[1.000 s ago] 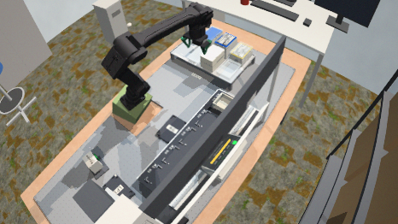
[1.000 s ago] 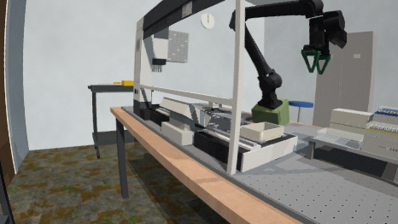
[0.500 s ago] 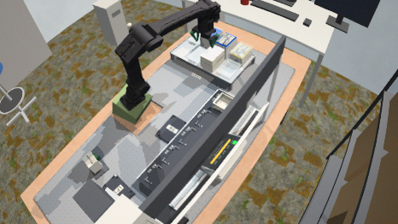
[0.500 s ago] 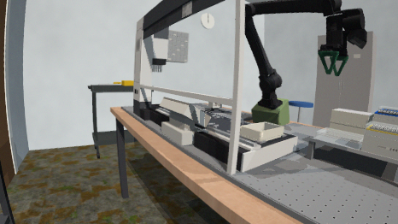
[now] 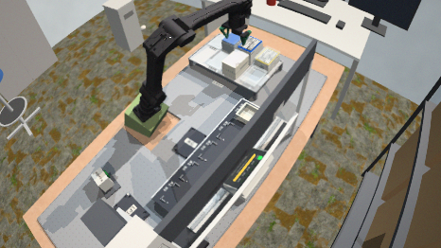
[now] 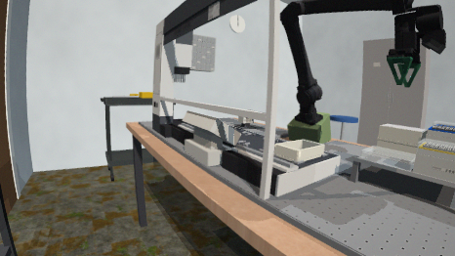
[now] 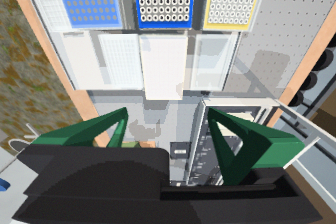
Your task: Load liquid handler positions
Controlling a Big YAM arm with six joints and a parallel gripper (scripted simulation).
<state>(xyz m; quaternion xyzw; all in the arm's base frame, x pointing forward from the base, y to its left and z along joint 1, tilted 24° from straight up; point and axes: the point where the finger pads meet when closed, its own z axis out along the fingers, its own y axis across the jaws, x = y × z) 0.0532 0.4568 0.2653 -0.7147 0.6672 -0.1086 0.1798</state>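
My gripper is now 140 mm to the right of the blue tip rack, 140 mm above it and 10 mm past it. The rest, counted from my hand: yellow tip rack 170 mm below, 150 mm to the left, 100 mm ahead; then white sealed block 150 mm below, 10 mm to the left, 10 mm behind; then grey shelf 210 mm below, 70 mm to the left, 60 mm behind.
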